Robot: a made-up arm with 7 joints.
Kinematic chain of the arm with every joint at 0, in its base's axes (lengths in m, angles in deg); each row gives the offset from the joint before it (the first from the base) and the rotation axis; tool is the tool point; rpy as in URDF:
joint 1: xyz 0 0 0.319 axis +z
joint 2: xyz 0 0 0 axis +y
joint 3: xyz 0 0 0.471 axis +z
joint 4: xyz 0.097 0 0 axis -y
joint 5: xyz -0.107 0 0.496 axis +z
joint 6: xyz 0 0 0 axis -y
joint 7: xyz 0.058 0 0 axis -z
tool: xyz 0 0 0 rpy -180 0 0
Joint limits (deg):
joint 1: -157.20..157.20
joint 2: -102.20..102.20
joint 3: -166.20..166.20
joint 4: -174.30..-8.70
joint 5: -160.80..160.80
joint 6: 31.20..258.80
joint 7: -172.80..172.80
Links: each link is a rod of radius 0.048 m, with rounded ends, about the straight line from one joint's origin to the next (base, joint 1, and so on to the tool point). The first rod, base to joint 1, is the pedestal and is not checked.
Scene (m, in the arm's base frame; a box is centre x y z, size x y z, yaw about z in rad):
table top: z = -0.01
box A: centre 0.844 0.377 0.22 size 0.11 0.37 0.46 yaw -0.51
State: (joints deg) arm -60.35 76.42 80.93 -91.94 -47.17 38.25 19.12
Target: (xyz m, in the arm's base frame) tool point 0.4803 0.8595 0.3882
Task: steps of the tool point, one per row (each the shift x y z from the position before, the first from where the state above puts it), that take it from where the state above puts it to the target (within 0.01 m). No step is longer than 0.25 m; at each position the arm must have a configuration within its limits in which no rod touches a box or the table.
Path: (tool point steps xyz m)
1: 0.0556 0.1278 0.0692
2: 0.0252 0.1394 0.0721
3: -0.0067 0.1419 0.0731
4: -0.0370 0.1361 0.0715
5: -0.0766 0.1827 -0.0680
6: -0.1229 0.1653 -0.0710
7: -0.1643 0.1345 -0.0731

